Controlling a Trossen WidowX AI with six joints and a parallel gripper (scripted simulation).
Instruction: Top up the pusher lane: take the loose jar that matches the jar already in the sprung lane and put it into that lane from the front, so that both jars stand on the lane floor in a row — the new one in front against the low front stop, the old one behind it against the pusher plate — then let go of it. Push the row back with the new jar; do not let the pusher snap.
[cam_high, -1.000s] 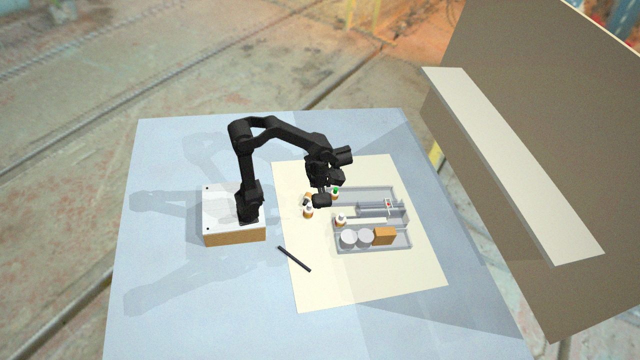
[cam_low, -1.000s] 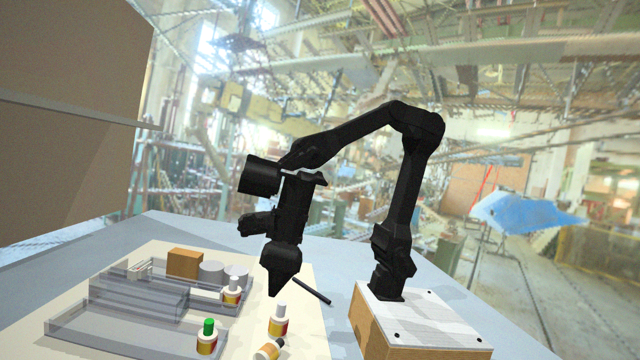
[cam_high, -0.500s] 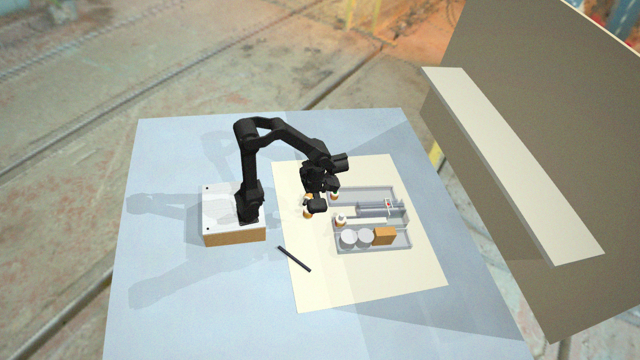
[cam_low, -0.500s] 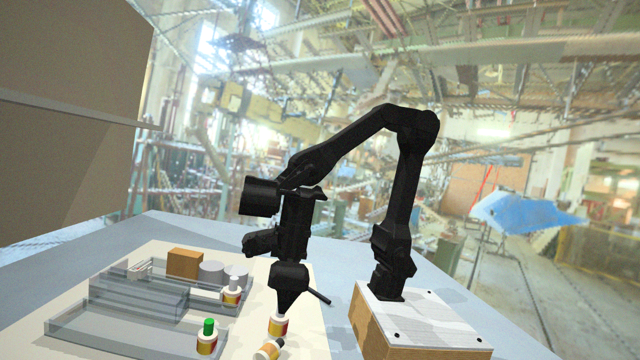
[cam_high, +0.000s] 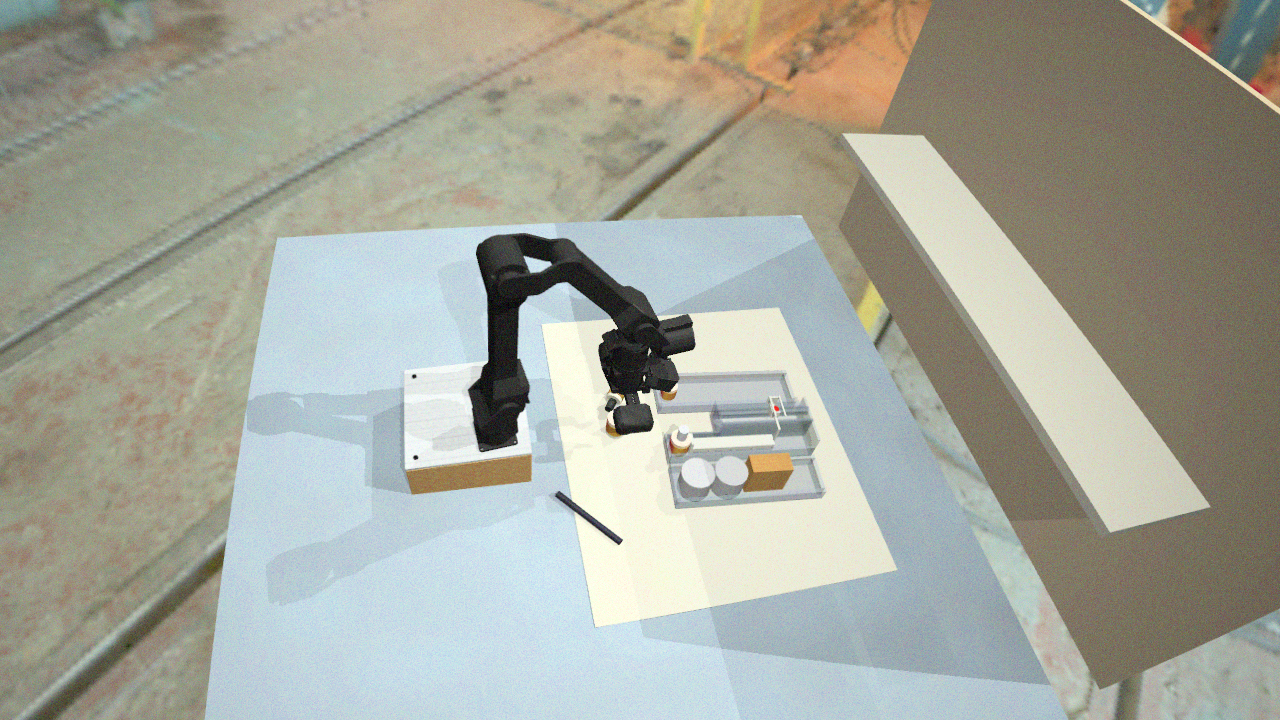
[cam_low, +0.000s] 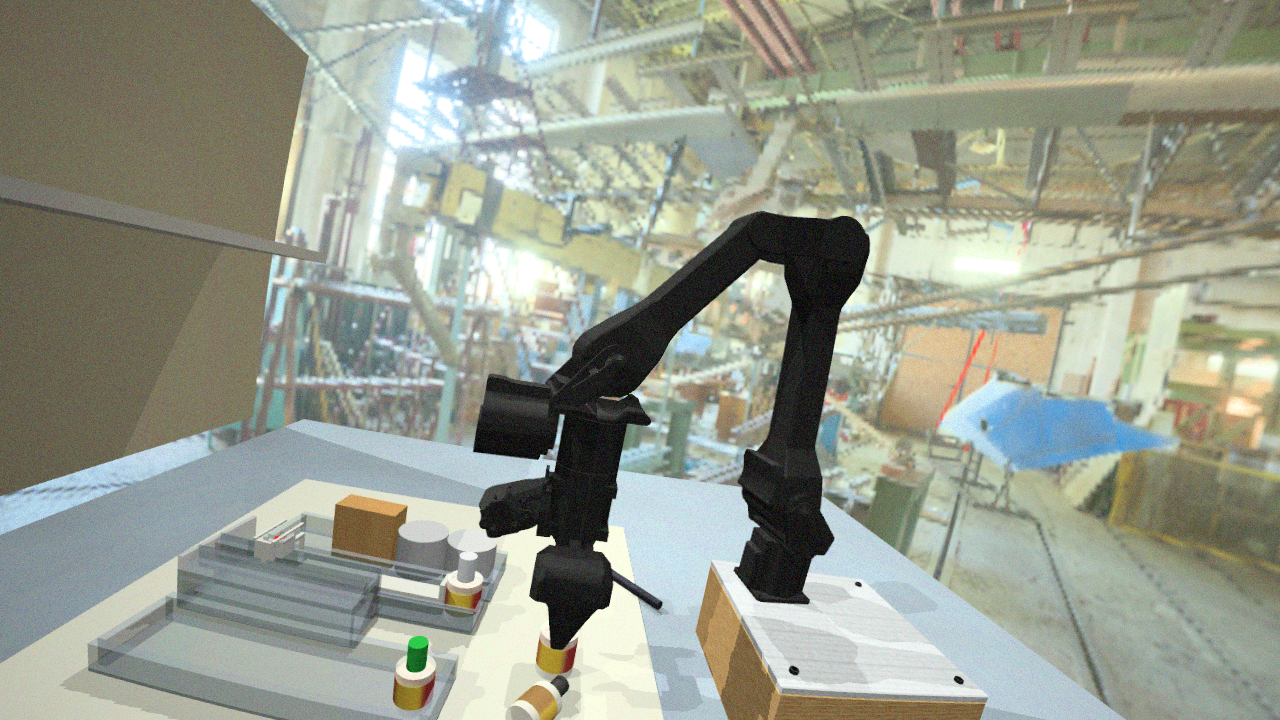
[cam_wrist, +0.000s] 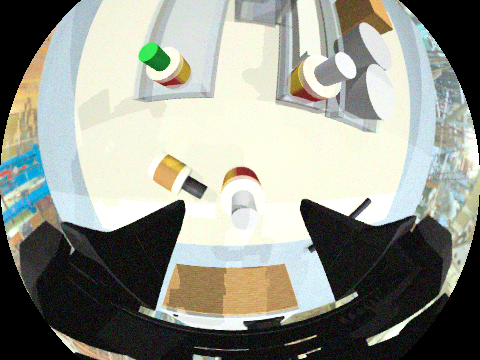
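Now: gripper tip 1 cm short of the small bottle, 6 cm to the right of it and 4 cm above it. The rest, counted from my gripper tip: white pusher plate (21 cm ahead, 6 cm to the right, 1 cm below); tan box (22 cm ahead, 17 cm to the right, 2 cm below); black rod (10 cm behind, 16 cm to the right, 5 cm below).
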